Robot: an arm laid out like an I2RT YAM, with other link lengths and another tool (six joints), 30 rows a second.
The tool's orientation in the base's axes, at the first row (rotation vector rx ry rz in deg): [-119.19, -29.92, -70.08]
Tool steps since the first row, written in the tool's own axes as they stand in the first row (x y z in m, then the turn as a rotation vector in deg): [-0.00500, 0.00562, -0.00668, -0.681, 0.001, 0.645]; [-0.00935, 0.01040, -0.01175, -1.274, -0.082, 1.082]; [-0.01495, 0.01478, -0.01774, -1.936, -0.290, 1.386]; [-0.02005, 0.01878, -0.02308, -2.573, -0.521, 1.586]
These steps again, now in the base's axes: [-0.00298, -0.00875, -0.00397, 0.067, 0.452, -0.819]; [-0.00519, -0.01575, -0.00765, -0.004, 0.816, -1.461]; [-0.00882, -0.02314, -0.01197, -0.268, 1.173, -2.075]; [-0.01205, -0.02980, -0.01595, -0.598, 1.472, -2.624]
